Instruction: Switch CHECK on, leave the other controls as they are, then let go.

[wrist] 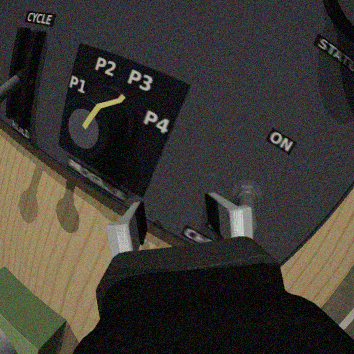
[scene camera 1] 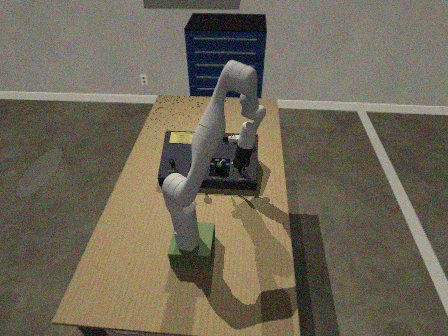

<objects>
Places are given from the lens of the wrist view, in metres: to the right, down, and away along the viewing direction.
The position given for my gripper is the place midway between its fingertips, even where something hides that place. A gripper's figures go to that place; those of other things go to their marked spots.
my gripper (wrist: 175, 211): 0.00, 0.03, 0.17
dark control panel (wrist: 231, 104): 0.04, -0.04, 0.14
</objects>
